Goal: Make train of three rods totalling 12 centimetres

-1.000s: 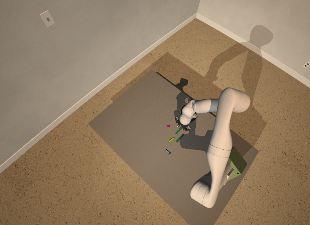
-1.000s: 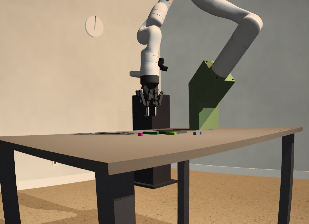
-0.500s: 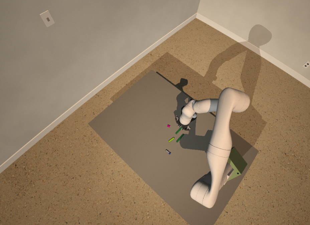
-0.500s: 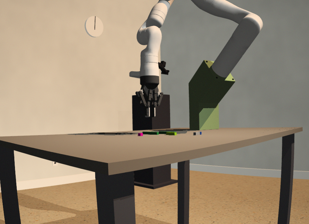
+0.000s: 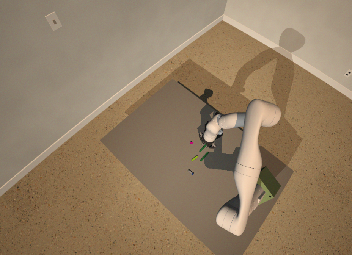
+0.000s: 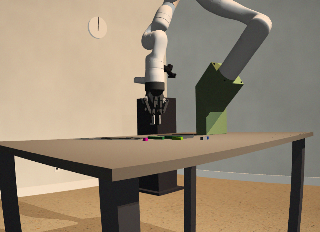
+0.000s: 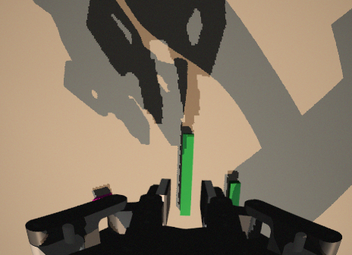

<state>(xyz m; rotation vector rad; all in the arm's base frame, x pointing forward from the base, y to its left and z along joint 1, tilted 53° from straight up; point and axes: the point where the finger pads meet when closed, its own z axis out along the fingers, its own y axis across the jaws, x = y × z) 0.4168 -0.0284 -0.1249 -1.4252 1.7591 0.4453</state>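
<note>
Now: hand 70 mm above the green rod. Round my hand: magenta rod 80 mm ahead, 70 mm below, 30 mm to the left; then lime rod 100 mm to the left, 70 mm below; then grey rod 190 mm to the left, 70 mm below, 40 mm behind.
</note>
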